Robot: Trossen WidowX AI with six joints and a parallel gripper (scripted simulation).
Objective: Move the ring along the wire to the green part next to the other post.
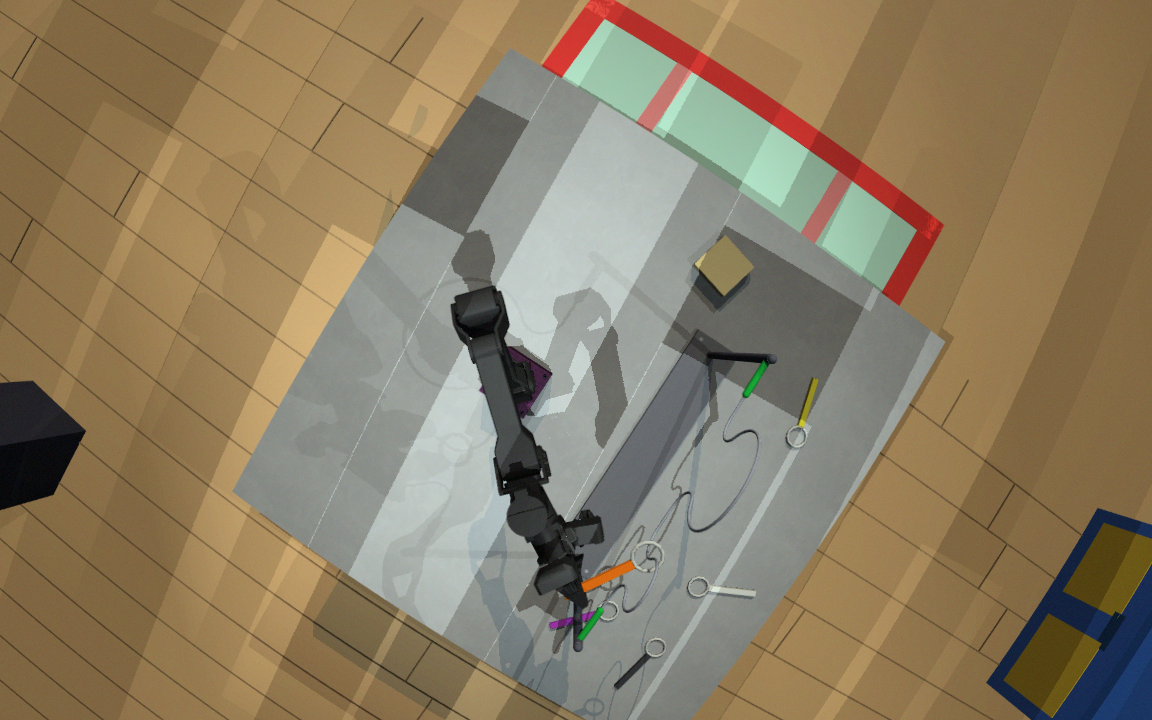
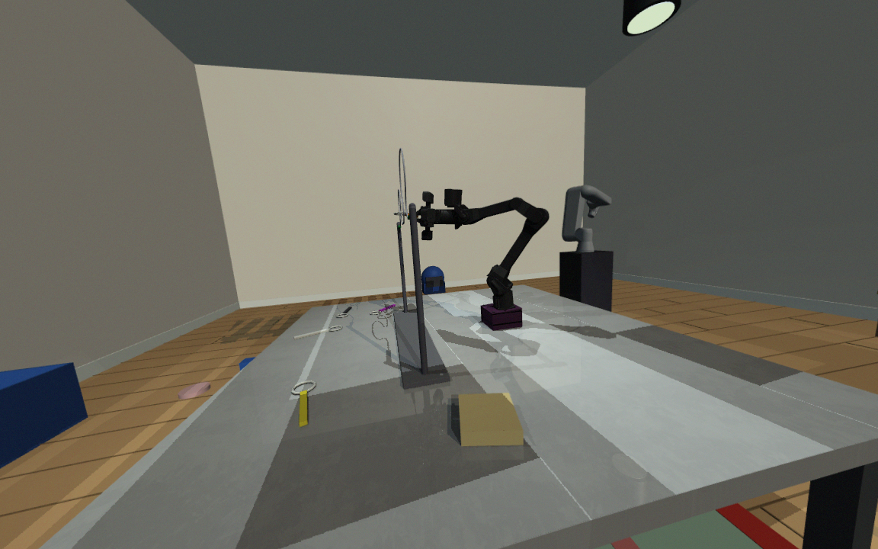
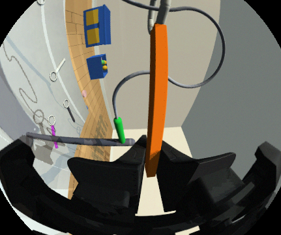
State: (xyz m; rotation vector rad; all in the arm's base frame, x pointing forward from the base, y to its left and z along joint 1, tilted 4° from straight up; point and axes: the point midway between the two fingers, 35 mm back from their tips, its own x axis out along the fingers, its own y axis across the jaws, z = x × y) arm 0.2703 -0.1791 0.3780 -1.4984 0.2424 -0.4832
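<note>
Right now the ring with orange handle is 9 cm to the left of my gripper tip and 1 cm ahead of it. Also, from my gripper tip: yellow-handled ring (50 cm to the left, 43 cm below, 29 cm ahead); then purple-handled ring (43 cm below, 18 cm to the right, 16 cm ahead); then tan block (67 cm to the left, 42 cm below, 8 cm behind).
</note>
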